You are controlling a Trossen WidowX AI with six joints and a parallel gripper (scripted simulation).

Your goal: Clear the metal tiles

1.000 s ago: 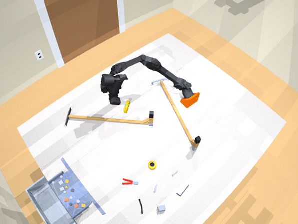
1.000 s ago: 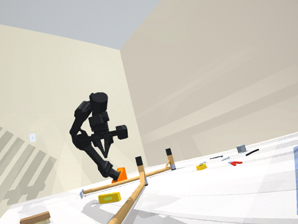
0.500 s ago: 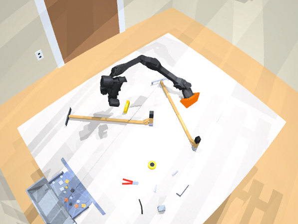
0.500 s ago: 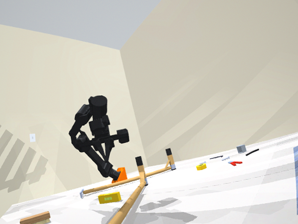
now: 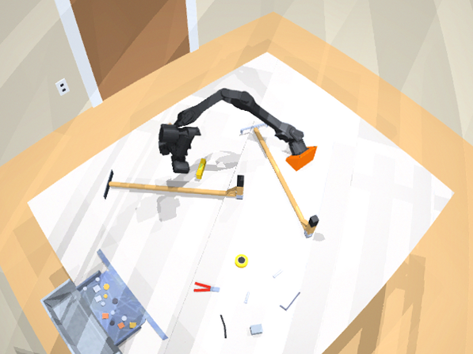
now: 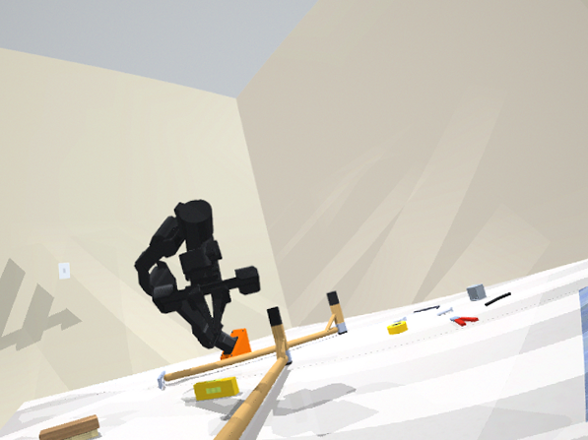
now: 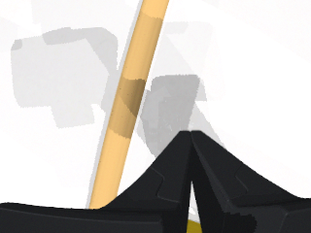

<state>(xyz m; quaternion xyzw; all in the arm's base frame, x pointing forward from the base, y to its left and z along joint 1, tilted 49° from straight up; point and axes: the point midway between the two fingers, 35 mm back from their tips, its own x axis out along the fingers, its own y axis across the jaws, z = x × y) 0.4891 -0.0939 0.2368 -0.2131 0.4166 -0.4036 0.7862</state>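
My gripper tip is 60 mm above the long scraper, 40 mm short of it and 30 mm to the right of it. From my gripper tip the other things lie so: wooden brush block (240 mm to the right, 140 mm behind, 110 mm below); yellow tape roll (450 mm to the left, 110 mm below, 20 mm ahead); yellow level (120 mm behind, 100 mm below, 20 mm to the left).
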